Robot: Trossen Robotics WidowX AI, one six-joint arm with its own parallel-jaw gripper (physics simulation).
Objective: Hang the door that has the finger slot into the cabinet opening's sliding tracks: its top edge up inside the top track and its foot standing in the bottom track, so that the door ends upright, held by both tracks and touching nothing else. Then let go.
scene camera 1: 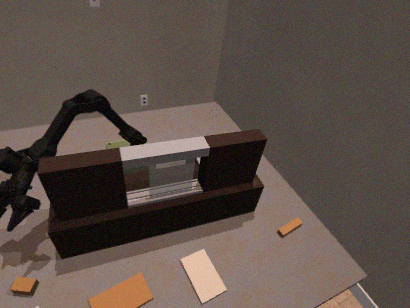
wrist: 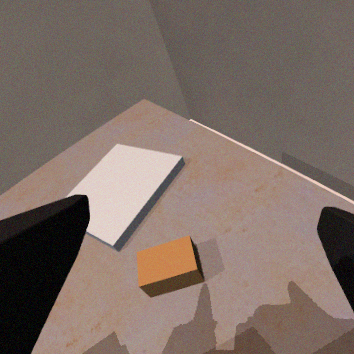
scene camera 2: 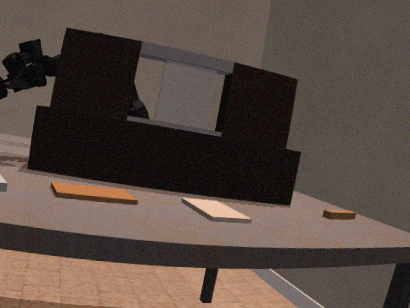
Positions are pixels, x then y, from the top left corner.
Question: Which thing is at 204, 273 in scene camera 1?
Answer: A cream panel.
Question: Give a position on a dark brown cabinet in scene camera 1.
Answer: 89, 211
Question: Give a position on a grey top track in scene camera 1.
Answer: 135, 156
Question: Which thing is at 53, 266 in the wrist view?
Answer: The gripper.
